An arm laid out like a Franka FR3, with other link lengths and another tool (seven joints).
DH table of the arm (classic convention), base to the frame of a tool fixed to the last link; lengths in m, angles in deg. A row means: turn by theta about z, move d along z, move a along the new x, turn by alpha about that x. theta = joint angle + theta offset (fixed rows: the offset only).
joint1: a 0, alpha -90, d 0.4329, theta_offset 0
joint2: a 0, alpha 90, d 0, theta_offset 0
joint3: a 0.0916, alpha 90, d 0.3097, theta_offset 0
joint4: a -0.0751, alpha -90, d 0, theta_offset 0
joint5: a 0, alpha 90, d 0.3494, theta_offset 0
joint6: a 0.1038, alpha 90, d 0, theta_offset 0
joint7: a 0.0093, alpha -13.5, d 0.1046, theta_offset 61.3
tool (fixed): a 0, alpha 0, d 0.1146, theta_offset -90
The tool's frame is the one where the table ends.
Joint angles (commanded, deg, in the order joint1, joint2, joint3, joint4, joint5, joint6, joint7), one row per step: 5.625, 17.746, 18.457, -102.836, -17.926, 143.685, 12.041; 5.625, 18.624, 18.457, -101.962, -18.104, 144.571, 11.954; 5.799, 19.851, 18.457, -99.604, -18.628, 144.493, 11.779; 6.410, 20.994, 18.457, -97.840, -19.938, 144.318, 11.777; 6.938, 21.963, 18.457, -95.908, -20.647, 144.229, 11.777; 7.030, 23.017, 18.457, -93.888, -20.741, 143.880, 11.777; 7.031, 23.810, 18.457, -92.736, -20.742, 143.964, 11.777
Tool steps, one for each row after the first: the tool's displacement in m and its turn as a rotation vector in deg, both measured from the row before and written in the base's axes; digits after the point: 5 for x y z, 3 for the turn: 0.00609, 0.00245, 0.00007, 0.545, -0.740, 0.233; 0.01020, 0.00357, 0.00654, 0.273, -1.090, 0.324; 0.00575, 0.00719, 0.00222, -0.549, -0.850, 1.000; 0.00641, 0.00691, 0.00575, 0.057, -1.009, 0.610; 0.00769, 0.00167, 0.00443, 0.429, -0.537, -0.181; 0.00513, 0.00085, 0.00093, 0.413, -0.326, -0.127
